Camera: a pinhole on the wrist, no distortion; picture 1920 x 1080 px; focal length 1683.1 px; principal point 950.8 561.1 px. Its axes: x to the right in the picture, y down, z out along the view. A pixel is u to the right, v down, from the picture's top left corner.
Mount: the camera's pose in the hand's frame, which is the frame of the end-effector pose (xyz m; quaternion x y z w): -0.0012 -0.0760 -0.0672 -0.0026 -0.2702 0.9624 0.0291
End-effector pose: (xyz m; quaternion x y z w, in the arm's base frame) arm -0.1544 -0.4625 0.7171 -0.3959 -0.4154 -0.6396 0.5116
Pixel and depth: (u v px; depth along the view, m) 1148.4 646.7 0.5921
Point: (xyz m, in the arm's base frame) -0.5048 0.0149 0.7318
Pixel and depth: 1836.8 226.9 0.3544
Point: -0.2873 -0.1188 0.6089
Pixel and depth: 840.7 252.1 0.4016
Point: -0.3520 -0.1460 0.8154
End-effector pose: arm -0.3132 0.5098 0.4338 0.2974 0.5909 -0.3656 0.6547
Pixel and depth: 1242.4 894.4 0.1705
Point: -0.4396 0.3576 0.4854
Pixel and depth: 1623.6 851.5 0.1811
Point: -0.4358 0.3537 0.5292
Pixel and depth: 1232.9 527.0 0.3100
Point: -0.3932 0.2247 0.5273
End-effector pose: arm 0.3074 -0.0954 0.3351 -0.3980 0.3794 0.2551 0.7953
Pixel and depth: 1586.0 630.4 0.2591
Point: 0.4579 -0.1011 0.5729
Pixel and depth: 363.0 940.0 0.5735
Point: 0.9044 -0.0588 0.5476
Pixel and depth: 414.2 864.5 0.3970
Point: 0.7148 -0.0848 0.4903
